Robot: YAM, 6 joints.
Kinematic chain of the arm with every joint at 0, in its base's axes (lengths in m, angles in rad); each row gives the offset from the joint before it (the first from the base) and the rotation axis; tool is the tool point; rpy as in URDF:
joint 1: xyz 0 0 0.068 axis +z
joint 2: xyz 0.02 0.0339 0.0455 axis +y
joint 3: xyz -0.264 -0.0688 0 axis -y
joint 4: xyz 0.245 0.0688 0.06 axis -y
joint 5: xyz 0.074 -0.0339 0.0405 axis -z
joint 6: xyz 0.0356 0 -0.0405 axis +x
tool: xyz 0 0 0 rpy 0 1.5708 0
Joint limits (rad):
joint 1: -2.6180..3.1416
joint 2: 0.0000..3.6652
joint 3: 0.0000..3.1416
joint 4: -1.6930..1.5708
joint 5: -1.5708..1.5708
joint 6: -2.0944..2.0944
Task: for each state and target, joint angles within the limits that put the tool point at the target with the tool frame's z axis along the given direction. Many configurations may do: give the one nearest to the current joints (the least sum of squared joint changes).
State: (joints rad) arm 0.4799 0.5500 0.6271 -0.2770 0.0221 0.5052
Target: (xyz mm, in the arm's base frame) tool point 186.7 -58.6 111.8 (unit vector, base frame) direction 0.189 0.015 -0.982
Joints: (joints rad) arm -0.3175 1.4071 0.5084 -0.4959 -0.0733 0.5052
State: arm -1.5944 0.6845 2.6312 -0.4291 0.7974 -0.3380
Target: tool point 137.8 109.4 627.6 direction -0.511 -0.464 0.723
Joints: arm -2.4625 0.8965 2.6640 -0.9580 -0.0401 -0.3380
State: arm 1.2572 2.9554 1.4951 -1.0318 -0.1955 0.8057
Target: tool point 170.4 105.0 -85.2 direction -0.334 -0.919 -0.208
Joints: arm 0.6470 2.8433 1.1430 -1.1930 0.5611 0.8057
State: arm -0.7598 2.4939 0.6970 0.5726 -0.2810 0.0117
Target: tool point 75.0 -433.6 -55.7 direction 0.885 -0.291 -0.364
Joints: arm -1.4684 2.6749 1.3430 0.5680 -1.0168 0.0117
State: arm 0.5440 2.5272 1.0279 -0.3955 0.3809 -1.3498
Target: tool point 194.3 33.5 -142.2 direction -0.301 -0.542 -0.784
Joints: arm 0.2521 2.7996 0.9028 -0.1724 0.4668 -1.3498
